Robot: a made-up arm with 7 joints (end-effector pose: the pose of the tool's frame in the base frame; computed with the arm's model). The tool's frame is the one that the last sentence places. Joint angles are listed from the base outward.
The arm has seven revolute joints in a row. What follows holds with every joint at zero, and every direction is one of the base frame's. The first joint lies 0.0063 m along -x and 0.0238 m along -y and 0.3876 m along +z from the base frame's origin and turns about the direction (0.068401, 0.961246, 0.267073). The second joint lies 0.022 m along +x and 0.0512 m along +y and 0.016 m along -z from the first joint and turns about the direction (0.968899, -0.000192, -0.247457). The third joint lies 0.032 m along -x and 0.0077 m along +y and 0.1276 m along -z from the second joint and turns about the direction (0.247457, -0.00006, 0.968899). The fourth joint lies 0.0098 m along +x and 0.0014 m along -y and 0.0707 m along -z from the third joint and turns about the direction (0.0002, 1, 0.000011). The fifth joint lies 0.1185 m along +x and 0.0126 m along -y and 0.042 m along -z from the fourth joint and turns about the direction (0.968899, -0.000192, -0.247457). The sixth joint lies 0.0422 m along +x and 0.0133 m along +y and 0.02 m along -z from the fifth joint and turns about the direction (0.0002, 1, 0.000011). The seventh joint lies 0.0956 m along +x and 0.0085 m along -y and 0.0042 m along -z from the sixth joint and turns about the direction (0.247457, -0.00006, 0.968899). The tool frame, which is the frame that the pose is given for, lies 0.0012 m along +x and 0.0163 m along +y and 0.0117 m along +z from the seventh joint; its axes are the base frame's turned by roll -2.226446, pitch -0.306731 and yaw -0.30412 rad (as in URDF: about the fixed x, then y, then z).
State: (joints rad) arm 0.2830 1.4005 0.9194 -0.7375 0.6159 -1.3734 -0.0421
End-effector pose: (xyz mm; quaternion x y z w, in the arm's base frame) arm 110.5 82.8 362.6 0.3769 0.4391 -0.6502 0.4924
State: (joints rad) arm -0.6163 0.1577 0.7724 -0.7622 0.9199 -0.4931 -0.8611
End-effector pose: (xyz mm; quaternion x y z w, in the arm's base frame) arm 193.0 82.7 462.5 -0.2034 0.0607 -0.3398 0.9162
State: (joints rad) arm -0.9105 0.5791 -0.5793 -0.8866 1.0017 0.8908 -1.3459
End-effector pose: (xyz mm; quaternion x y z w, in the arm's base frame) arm 224.2 -81.6 477.5 -0.3060 0.4990 -0.3873 0.7123
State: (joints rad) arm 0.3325 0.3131 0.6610 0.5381 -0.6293 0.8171 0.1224
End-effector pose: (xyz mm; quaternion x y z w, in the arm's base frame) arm -37.0 268.9 -3.2 -0.8137 -0.1804 0.5298 0.1570
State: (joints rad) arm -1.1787 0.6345 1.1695 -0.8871 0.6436 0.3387 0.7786
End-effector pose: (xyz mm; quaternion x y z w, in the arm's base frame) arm 36.4 161.8 547.4 0.0192 -0.9374 -0.1897 0.2913
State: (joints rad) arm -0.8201 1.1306 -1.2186 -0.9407 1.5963 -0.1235 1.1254
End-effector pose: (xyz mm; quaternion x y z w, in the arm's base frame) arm 107.9 -66.2 267.4 0.1069 -0.1773 -0.9371 0.2809
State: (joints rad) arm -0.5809 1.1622 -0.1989 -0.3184 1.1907 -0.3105 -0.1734
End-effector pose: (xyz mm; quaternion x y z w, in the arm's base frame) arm 301.8 27.9 342.1 0.2020 0.3029 -0.3672 0.8559
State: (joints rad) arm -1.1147 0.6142 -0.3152 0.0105 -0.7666 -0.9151 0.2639
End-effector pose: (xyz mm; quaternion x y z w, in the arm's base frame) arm 307.7 23.4 483.4 -0.5091 -0.1997 -0.8347 0.0655
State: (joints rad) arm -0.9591 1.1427 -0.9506 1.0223 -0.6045 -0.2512 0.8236
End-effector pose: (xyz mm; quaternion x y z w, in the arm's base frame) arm 358.6 265.7 275.7 -0.4697 -0.2025 -0.0926 0.8543
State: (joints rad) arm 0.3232 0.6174 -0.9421 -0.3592 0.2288 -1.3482 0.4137
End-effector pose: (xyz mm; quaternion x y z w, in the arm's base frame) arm 6.2 -22.5 212.9 -0.7248 0.0589 -0.6855 0.0360
